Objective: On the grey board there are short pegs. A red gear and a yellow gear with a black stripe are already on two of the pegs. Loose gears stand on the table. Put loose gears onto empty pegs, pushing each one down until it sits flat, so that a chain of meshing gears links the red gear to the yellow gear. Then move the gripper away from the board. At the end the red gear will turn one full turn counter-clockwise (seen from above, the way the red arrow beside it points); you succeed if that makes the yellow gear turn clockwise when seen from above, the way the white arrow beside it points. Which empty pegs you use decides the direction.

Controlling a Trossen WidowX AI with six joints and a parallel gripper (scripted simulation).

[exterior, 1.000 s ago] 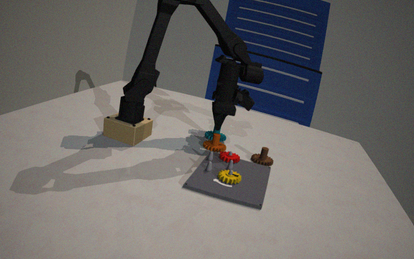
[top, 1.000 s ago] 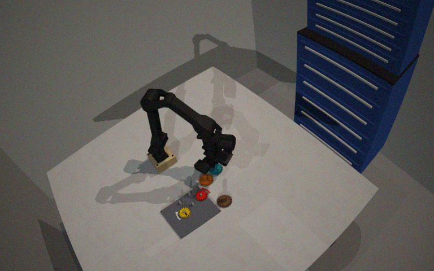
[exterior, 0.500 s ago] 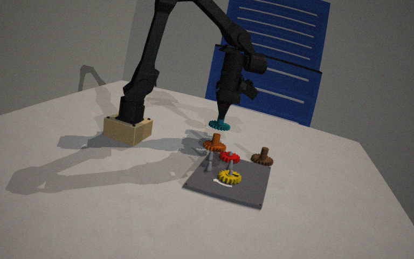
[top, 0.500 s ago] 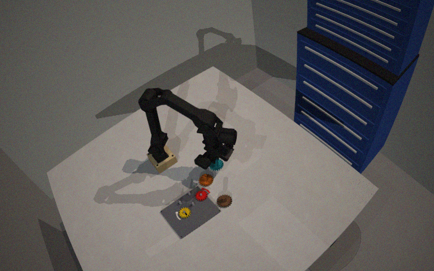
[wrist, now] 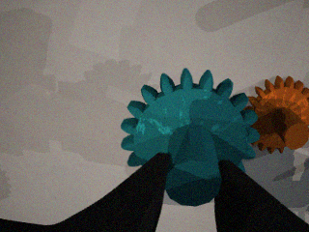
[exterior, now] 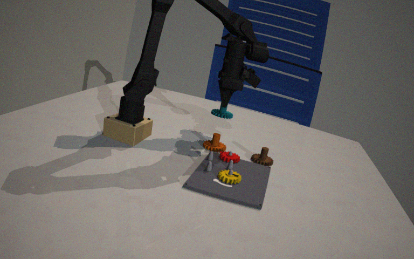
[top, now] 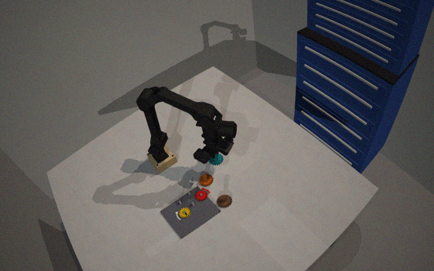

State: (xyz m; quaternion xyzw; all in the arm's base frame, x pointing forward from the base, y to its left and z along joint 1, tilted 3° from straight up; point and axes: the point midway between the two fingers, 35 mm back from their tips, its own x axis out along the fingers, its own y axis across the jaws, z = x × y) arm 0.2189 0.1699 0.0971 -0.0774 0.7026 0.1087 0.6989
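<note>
The red gear lies 14 cm to the right of my gripper tip, 9 cm below it and 7 cm ahead of it. From my gripper tip the other things lie so: teal gear: 1 cm below; orange gear: 9 cm below, 8 cm to the right, 1 cm ahead; red arrow: 11 cm to the right, 9 cm below, 6 cm ahead.
</note>
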